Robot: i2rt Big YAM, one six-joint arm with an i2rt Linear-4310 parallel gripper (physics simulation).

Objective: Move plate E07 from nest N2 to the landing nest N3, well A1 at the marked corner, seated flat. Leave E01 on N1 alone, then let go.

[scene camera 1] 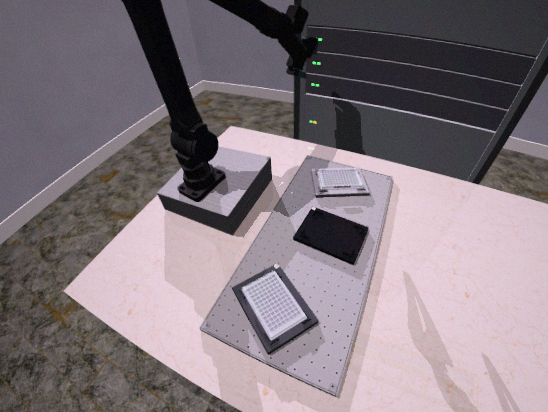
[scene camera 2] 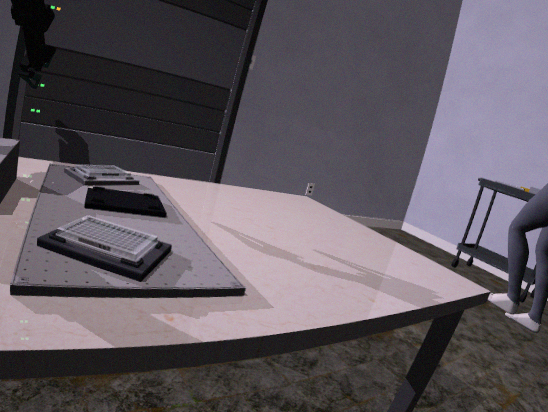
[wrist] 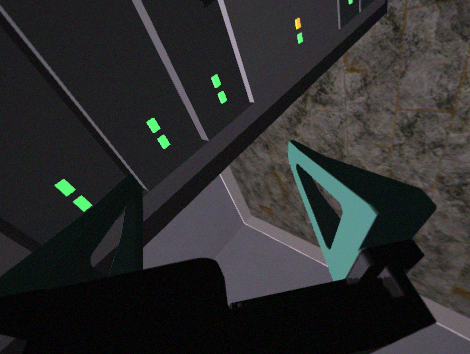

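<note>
My gripper (scene camera 1: 306, 57) (scene camera 2: 39, 70) (wrist: 212, 164) is open and empty, high beyond the board's far end. A clear-white well plate (scene camera 1: 274, 304) (scene camera 2: 107, 237) sits on the near dark nest (scene camera 1: 292, 333) (scene camera 2: 95, 262). Another well plate (scene camera 1: 341, 178) (scene camera 2: 102, 171) sits on the far light-grey nest (scene camera 1: 345, 193) (scene camera 2: 112, 182). Between them, the black nest (scene camera 1: 331, 235) (scene camera 2: 125, 202) is empty, with a white mark at its corner in scene camera 1. Plate and nest labels are unreadable, so I cannot tell E07 from E01. No plate shows in the wrist view.
The perforated board (scene camera 1: 260, 250) (scene camera 2: 200, 275) carries the nests. The grey base block (scene camera 1: 250, 200) under the arm stands to its left. A dark server rack (scene camera 1: 302, 115) (scene camera 2: 240, 75) stands behind the table. A person's legs (scene camera 2: 525, 240) and a cart (scene camera 2: 505, 189) are at the right.
</note>
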